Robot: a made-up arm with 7 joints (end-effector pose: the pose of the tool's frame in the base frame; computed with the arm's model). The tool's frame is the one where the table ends. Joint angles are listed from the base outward.
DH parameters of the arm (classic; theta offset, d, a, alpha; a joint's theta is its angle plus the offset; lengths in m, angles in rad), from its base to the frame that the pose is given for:
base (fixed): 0.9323 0 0.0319 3.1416
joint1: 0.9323 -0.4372 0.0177 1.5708
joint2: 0 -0.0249 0.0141 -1.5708
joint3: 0 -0.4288 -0.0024 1.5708
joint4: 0 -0.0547 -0.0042 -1.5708
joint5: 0 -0.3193 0.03 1.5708
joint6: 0 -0.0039 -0.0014 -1.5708
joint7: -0.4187 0 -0.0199 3.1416
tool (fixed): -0.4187 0.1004 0 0
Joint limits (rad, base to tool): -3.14..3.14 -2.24..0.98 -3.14..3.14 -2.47..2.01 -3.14..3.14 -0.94..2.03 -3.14..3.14
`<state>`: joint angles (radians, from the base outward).
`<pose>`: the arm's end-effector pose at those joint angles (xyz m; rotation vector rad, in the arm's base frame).
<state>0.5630 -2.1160 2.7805 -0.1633 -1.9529 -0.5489 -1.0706</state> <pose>-0.5505 0.4492 0.0303 -1.2216 -2.0108 -0.6375</pose>
Working (the frame after each row of the table, in the pose's form):
after base (fixed): 0.0190 0.0256 0.0000 -2.8064 -1.4120 0.0000
after joint1: 0.0340 0.0162 0.4372 -1.5254 0.4411 -0.4411
after joint2: 0.0145 -0.0010 0.4493 1.2885 -0.3726 2.2885
after joint3: -0.2961 0.1960 0.2288 1.4083 0.1692 -1.4882
after joint4: -0.2607 0.2360 0.2160 0.1778 1.2078 -0.8412
after joint5: -0.5194 0.3947 0.1123 -0.5745 -0.8221 -2.1911
after joint6: -0.5186 0.3921 0.1091 0.5349 -1.2084 2.8289
after joint7: -0.5201 0.3784 0.0947 -1.5798 -1.6780 -0.4285

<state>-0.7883 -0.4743 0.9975 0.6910 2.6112 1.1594 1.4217</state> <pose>-0.0625 -0.3758 1.1262 -0.2222 -1.2295 1.6216</pose>
Working (the frame after each row of the table, in the pose's form):
after base (fixed): 0.0190 0.0256 0.0000 -2.8064 -1.4120 0.0000
after joint1: 0.0315 0.0382 0.4372 -1.4815 -0.6162 0.6162
after joint2: 0.0580 0.0295 0.4436 -2.6682 -1.1098 -0.6449
after joint3: -0.0823 -0.1088 0.8245 -1.1831 -0.0692 -0.3756
after joint4: -0.0940 -0.1587 0.8051 -2.6727 0.0934 0.5258
after joint5: -0.0089 -0.3035 1.0783 -0.7411 2.5265 -1.4642
after joint6: -0.0093 -0.3008 1.0814 -0.1187 2.1508 0.8283
after joint7: 0.0036 -0.3158 1.0803 -0.5065 -1.2387 1.9766

